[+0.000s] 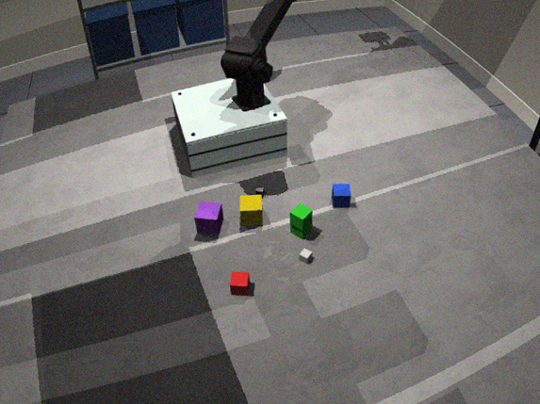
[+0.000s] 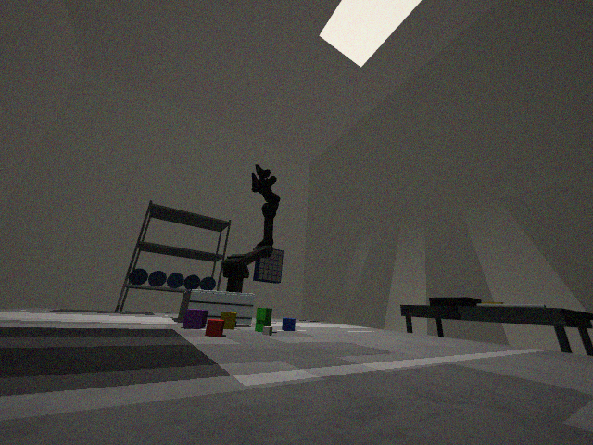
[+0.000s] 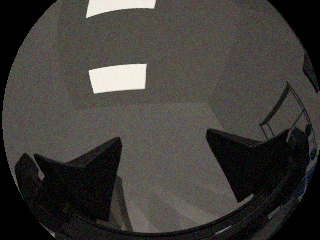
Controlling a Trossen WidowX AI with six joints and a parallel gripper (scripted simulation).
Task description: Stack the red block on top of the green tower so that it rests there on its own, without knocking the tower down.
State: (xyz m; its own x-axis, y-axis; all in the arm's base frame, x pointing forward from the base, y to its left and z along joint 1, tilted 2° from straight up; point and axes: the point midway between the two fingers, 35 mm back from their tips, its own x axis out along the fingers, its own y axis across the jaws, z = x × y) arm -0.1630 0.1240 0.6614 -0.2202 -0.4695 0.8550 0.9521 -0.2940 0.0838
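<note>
The red block lies 550 mm ahead of my gripper tip, 300 mm to the right of it and 770 mm below it. Round my gripper tip: blue block (460 mm ahead, 40 mm to the right, 770 mm below); yellow block (410 mm ahead, 210 mm to the right, 760 mm below); green block (490 mm ahead, 150 mm to the right, 740 mm below).
</note>
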